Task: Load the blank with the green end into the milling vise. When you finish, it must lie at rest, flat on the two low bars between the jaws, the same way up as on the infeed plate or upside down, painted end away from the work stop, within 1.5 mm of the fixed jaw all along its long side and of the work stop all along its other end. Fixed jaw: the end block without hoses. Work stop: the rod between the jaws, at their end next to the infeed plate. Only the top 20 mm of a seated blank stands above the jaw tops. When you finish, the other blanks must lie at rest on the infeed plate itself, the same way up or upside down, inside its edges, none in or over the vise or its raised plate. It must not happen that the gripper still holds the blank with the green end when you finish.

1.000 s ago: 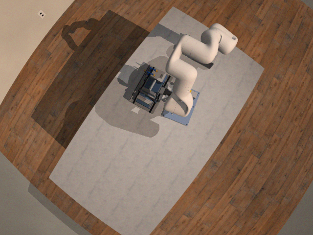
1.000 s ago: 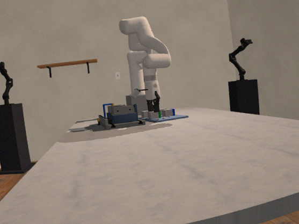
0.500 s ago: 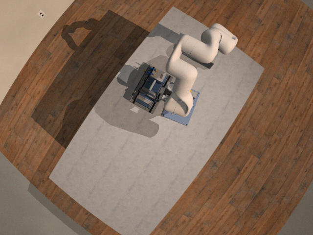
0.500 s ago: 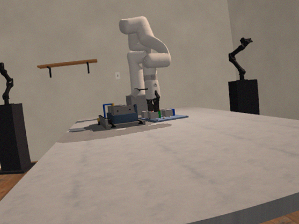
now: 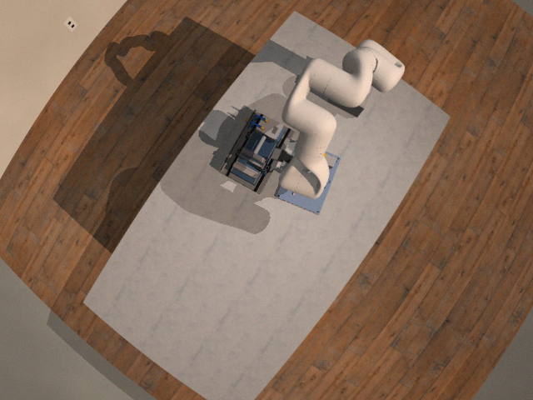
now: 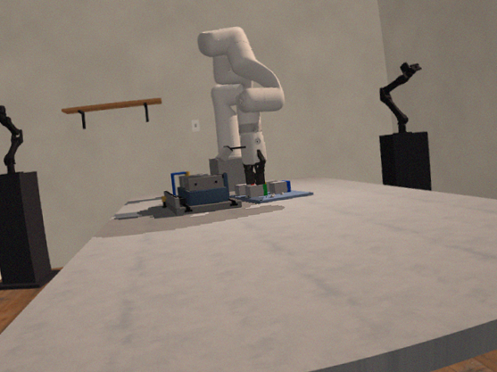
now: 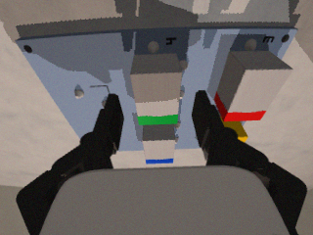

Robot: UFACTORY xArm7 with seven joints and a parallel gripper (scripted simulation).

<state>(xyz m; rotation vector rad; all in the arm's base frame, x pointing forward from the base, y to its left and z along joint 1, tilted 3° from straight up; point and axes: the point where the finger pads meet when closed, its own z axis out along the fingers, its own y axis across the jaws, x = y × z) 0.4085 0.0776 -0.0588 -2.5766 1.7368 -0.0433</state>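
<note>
Now: hand 4 cm above the green-ended blank. The rest, counted from my hand: blue infeed plate: 2 cm behind, 4 cm to the left, 6 cm below; red-ended blank: 8 cm behind, 3 cm to the right, 4 cm below; blue-ended blank: 3 cm behind, 8 cm to the left, 4 cm below.
</note>
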